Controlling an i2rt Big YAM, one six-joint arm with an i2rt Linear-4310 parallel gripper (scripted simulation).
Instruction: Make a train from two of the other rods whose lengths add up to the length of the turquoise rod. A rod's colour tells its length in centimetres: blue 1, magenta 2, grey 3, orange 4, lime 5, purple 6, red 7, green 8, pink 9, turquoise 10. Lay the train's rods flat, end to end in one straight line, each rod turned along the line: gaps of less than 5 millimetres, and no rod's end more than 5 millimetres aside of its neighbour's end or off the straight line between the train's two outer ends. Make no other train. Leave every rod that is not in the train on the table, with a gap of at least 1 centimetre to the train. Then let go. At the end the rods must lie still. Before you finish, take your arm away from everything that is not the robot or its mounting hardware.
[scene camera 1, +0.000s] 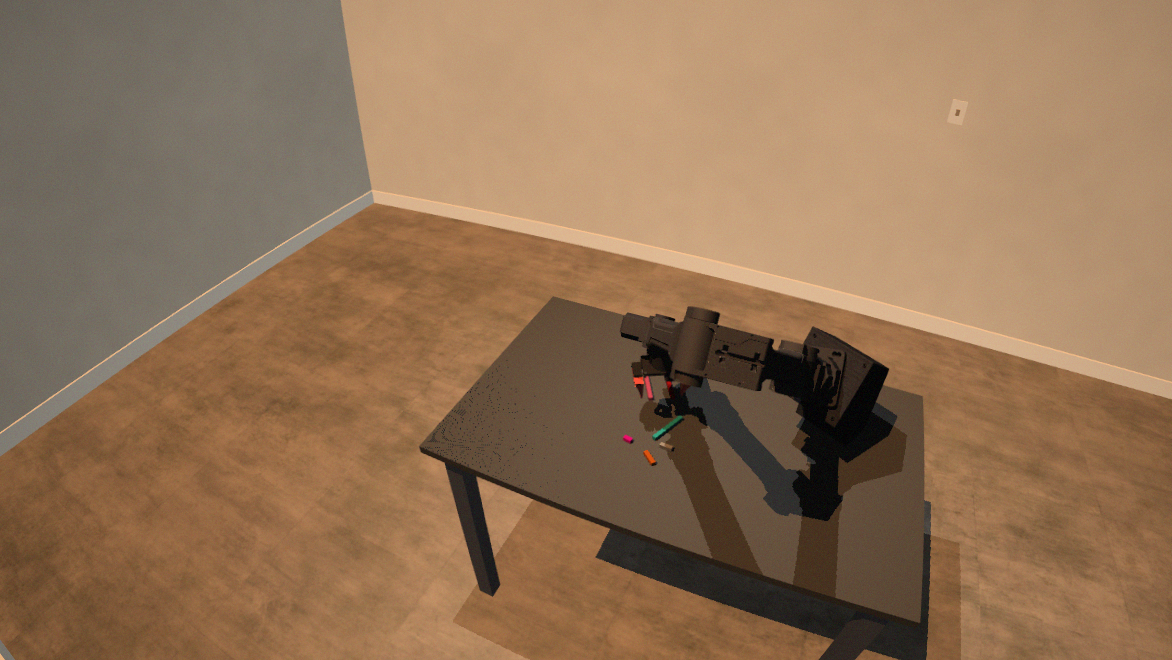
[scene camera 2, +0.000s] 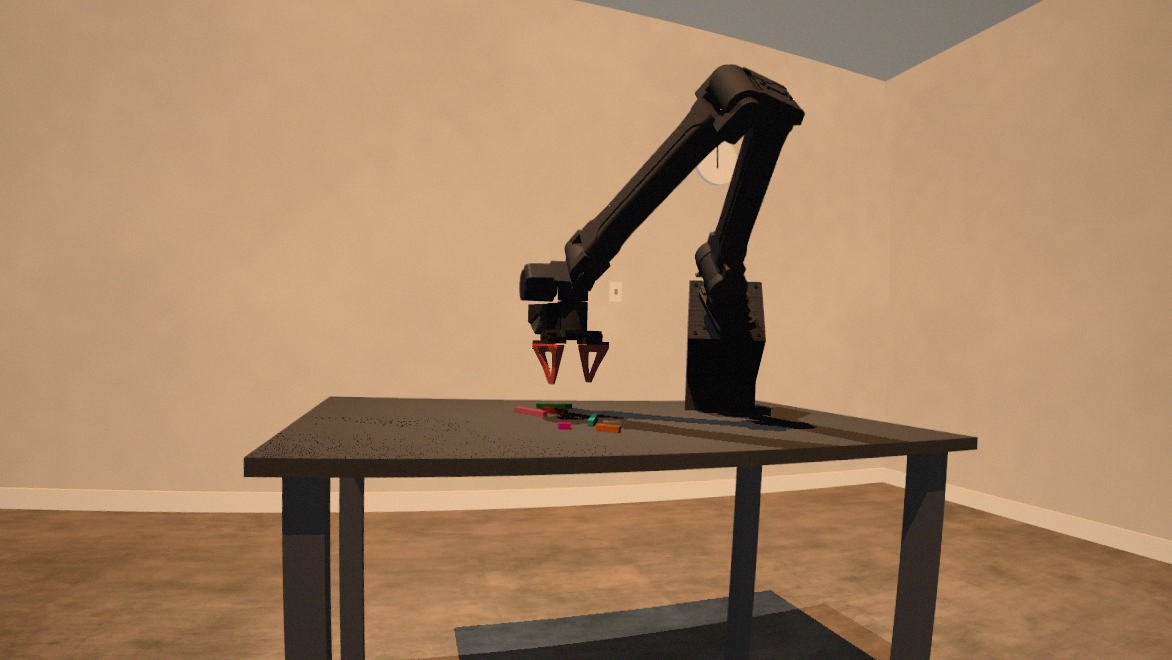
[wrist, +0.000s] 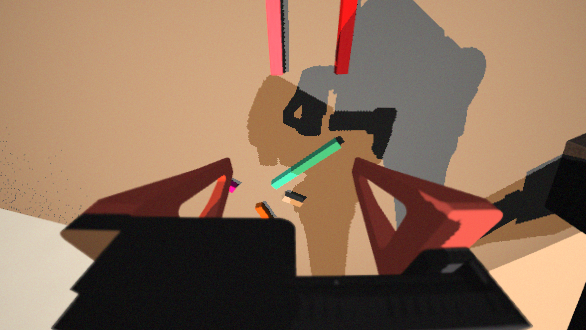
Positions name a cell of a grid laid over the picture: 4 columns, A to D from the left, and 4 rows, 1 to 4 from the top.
Observation:
I see my gripper (scene camera 2: B3) and a turquoise rod (wrist: C2).
My gripper shows as well in scene camera 1 (scene camera 1: C3) and in the wrist view (wrist: B2).

